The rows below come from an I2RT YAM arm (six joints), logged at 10 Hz.
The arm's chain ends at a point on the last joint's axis. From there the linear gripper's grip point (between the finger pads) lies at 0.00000 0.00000 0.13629 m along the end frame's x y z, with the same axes.
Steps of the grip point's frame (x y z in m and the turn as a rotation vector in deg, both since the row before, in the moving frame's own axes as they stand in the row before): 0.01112, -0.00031, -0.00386, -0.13, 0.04, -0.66; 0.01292, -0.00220, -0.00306, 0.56, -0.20, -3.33; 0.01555, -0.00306, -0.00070, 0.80, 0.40, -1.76; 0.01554, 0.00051, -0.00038, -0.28, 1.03, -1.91; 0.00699, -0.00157, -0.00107, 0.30, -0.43, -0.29; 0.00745, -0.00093, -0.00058, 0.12, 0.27, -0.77; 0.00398, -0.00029, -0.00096, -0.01, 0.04, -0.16; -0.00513, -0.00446, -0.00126, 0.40, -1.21, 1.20
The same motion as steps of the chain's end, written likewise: 0.01102, -0.00062, -0.00386, -0.13, 0.04, -0.66; 0.01343, -0.00088, -0.00305, 0.56, -0.20, -3.33; 0.01463, -0.00114, -0.00068, 0.80, 0.40, -1.76; 0.01308, -0.00012, -0.00036, -0.28, 1.03, -1.91; 0.00801, -0.00086, -0.00106, 0.30, -0.43, -0.29; 0.00681, -0.00064, -0.00058, 0.12, 0.27, -0.77; 0.00388, -0.00031, -0.00096, -0.01, 0.04, -0.16; -0.00226, -0.00348, -0.00123, 0.40, -1.21, 1.20
